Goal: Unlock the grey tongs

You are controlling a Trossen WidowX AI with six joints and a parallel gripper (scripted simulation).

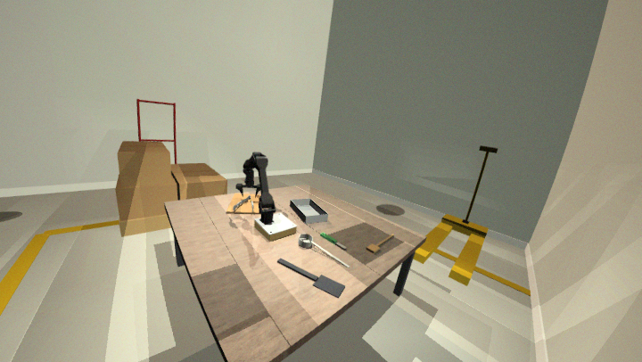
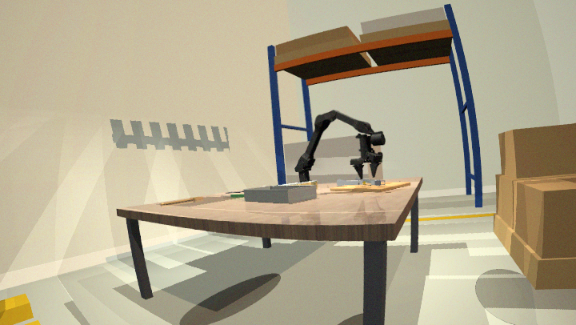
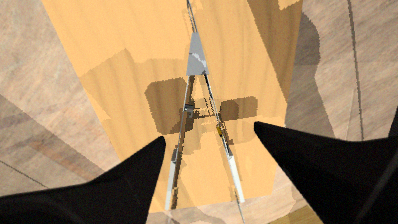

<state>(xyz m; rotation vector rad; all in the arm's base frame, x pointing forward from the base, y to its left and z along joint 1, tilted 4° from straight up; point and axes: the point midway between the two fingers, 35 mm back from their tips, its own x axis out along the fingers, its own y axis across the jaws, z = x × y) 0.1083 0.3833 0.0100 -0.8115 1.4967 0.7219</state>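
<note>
My gripper tip is 40 mm above the wooden board, 10 mm to the right of it and 10 mm past it. Round my gripper tip: grey roasting tin 360 mm to the right, 260 mm ahead, 20 mm below; then green-handled tool 730 mm to the right, 110 mm ahead, 40 mm below; then black spatula 840 mm to the right, 200 mm behind, 50 mm below.
</note>
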